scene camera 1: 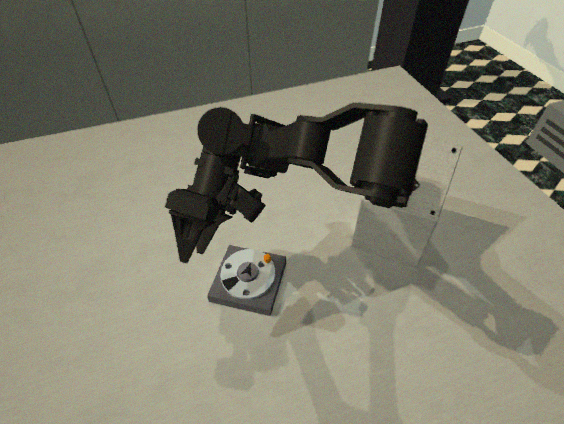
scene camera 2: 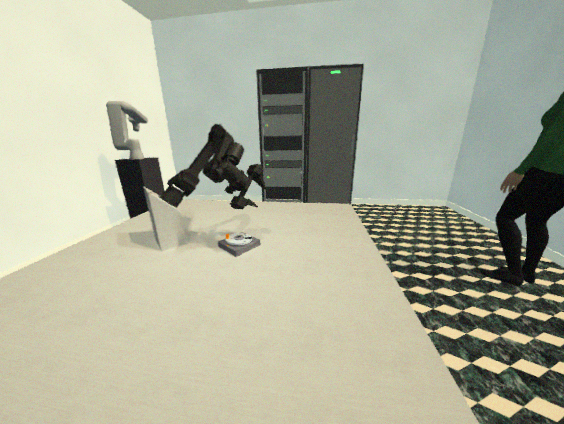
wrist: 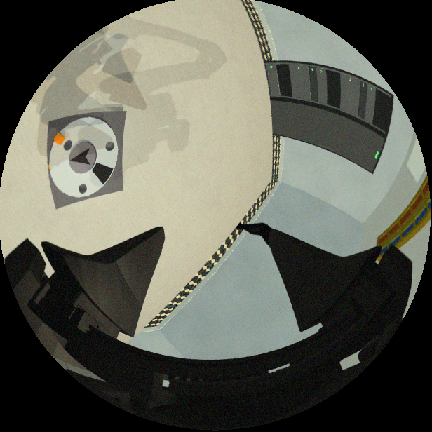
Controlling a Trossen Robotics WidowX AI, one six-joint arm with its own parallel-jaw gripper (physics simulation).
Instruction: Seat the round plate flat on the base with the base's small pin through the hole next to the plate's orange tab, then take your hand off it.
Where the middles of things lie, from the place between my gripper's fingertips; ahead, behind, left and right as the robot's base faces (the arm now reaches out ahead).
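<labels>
You'll find the round white plate [wrist: 97,132] 90 mm behind my hand, 50 mm to the right of it and 160 mm below it. As for the square dark grey base [scene camera 1: 264,304], it's 90 mm behind my hand as well, 50 mm to the right of it and 180 mm below it.
</labels>
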